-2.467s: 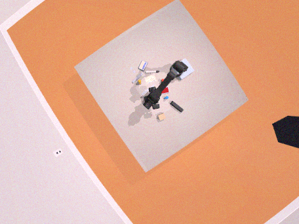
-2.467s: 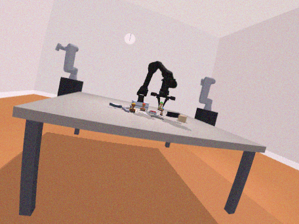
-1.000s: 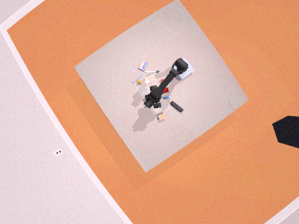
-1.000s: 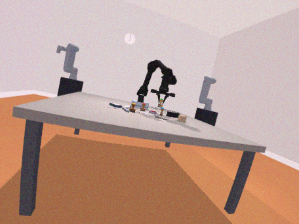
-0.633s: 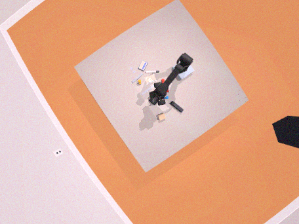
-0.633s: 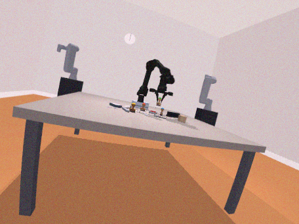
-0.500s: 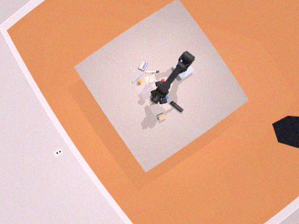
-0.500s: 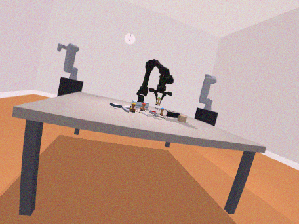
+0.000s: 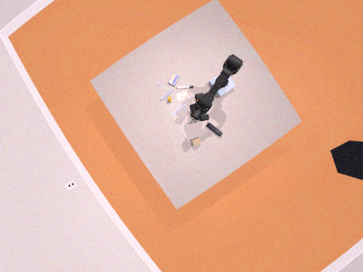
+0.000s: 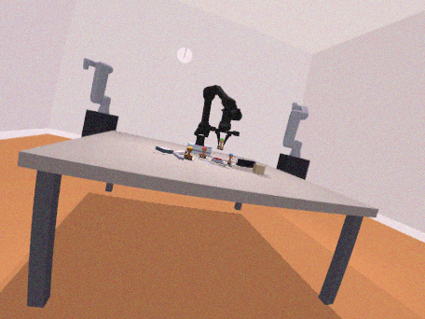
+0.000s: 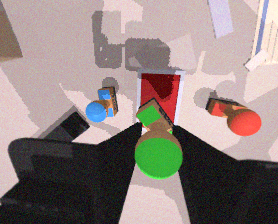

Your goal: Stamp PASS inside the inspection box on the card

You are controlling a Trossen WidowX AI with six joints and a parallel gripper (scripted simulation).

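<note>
Right now the red ink pad is 9 cm below my gripper tip. Round my gripper tip: blue-knobbed stamp (1 cm ahead, 7 cm to the left, 8 cm below); then red-topped stamp (2 cm behind, 9 cm to the right, 8 cm below); then green-topped PASS stamp (right at my gripper tip).
</note>
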